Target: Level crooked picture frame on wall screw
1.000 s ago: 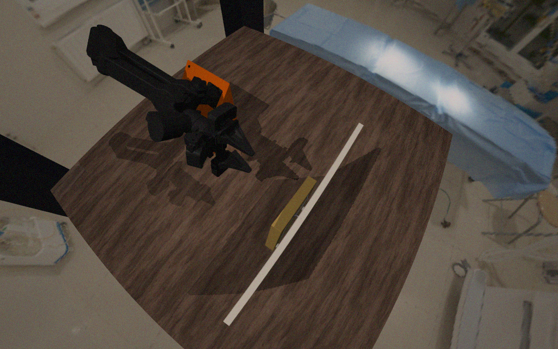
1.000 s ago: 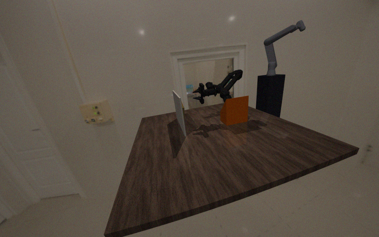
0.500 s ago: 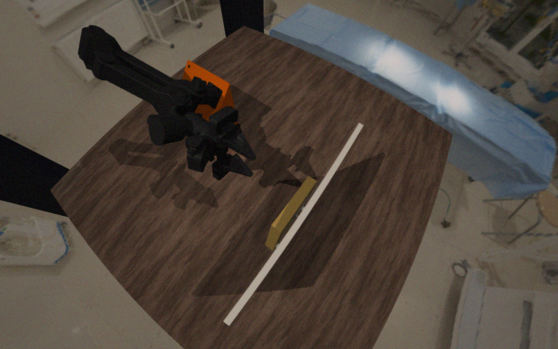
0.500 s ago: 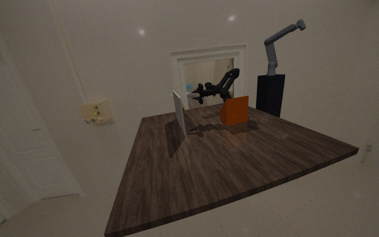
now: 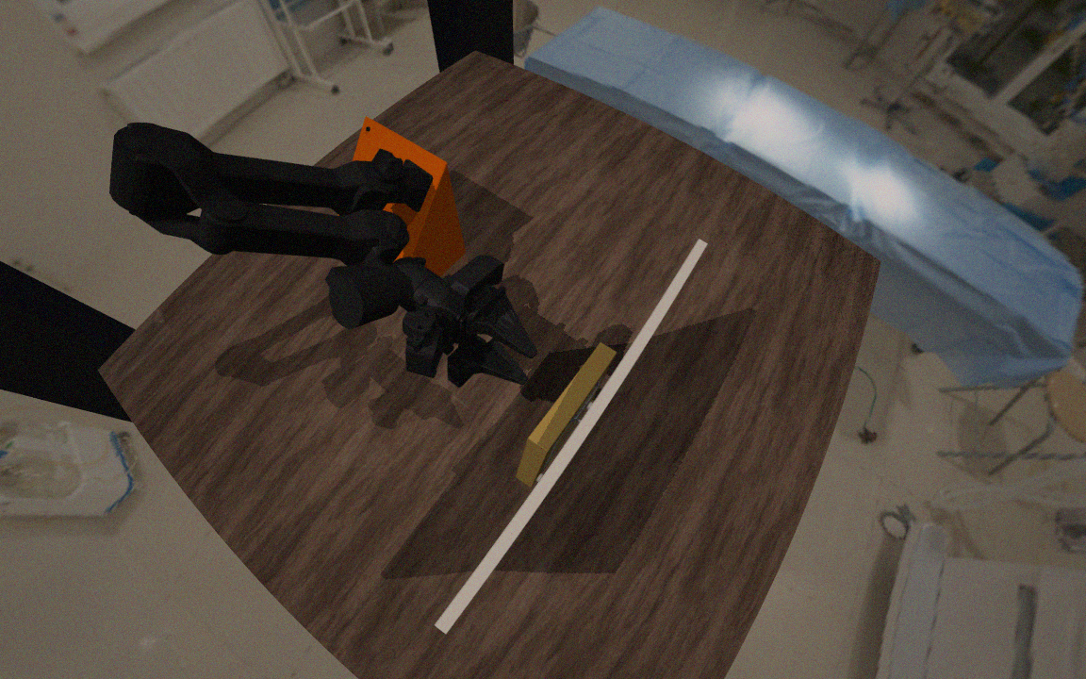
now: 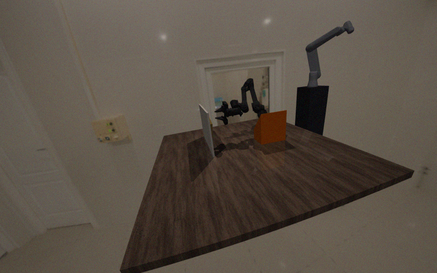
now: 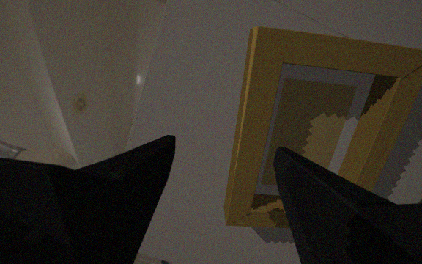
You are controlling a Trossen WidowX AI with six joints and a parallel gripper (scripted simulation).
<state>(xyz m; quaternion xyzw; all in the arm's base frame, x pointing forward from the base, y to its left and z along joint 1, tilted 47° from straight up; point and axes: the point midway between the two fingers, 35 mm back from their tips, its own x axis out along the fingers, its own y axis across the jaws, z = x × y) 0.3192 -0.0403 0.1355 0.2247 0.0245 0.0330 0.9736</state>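
Now: gripper tip 80 mm above the yellow picture frame and 70 mm short of it. Also, from my gripper tip: white wall panel (90 mm below, 80 mm ahead).
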